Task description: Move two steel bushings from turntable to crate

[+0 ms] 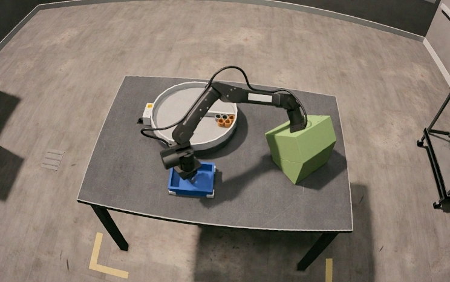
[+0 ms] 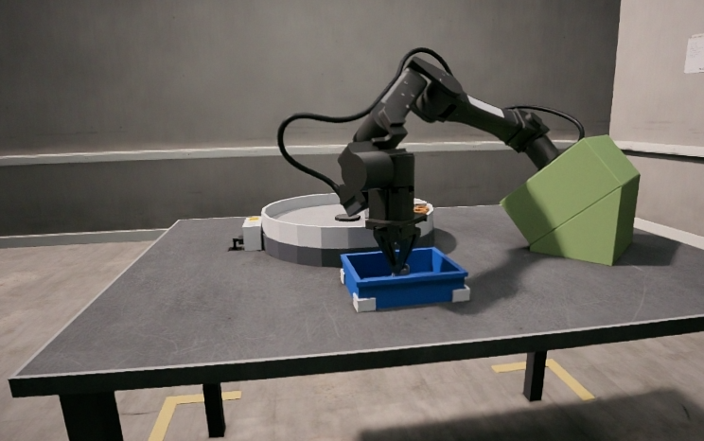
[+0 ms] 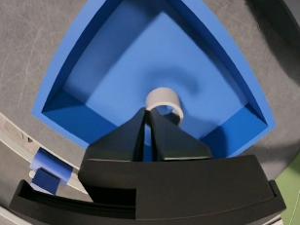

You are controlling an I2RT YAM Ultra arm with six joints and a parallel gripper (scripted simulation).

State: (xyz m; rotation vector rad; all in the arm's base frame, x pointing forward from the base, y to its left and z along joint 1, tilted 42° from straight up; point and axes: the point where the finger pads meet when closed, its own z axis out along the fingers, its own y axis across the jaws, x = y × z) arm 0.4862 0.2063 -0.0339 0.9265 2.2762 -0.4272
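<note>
The blue crate lies 10 mm behind my hand, 10 mm to the right of it and 20 mm below it. Also, from my hand: round turntable 10 mm behind, 360 mm to the right, 10 mm above.
</note>
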